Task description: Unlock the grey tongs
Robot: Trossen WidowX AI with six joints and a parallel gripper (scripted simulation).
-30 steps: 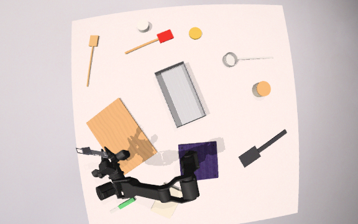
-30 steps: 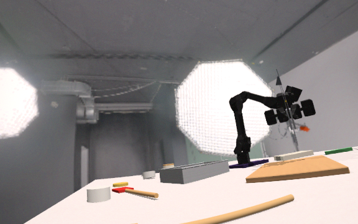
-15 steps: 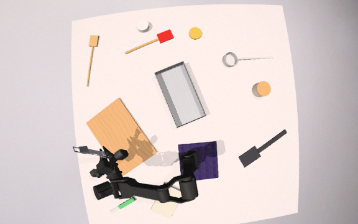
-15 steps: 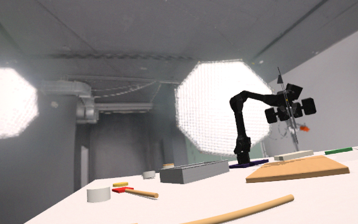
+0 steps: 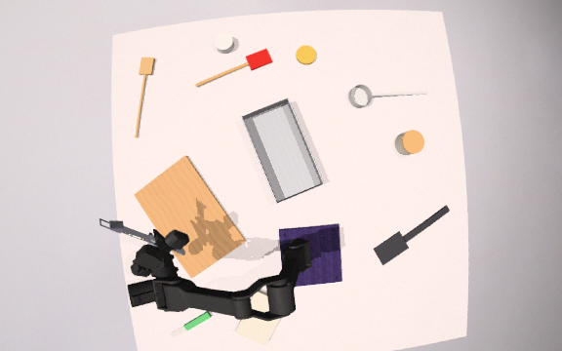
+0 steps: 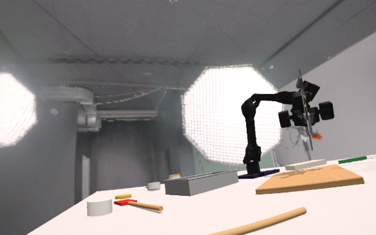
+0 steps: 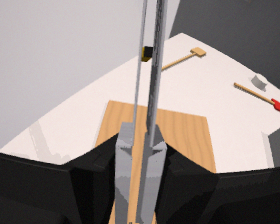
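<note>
Right now my gripper tip is 2 cm short of the wooden board, 6 cm to the left of it and 16 cm above it. From my gripper tip the other things lie so: cream block 33 cm behind, 32 cm to the right, 16 cm below; yellow slider 6 cm above; grey roasting tin 26 cm ahead, 37 cm to the right, 14 cm below.
</note>
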